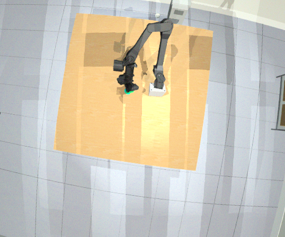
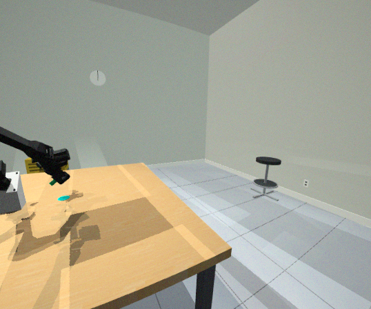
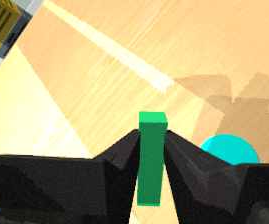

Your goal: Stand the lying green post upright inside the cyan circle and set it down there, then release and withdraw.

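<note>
Now: the cyan circle 11 cm below my gripper tip, 3 cm to the right of it and 2 cm ahead of it. Round my gripper tip: green post 1 cm to the right, 1 cm below, 1 cm behind.
</note>
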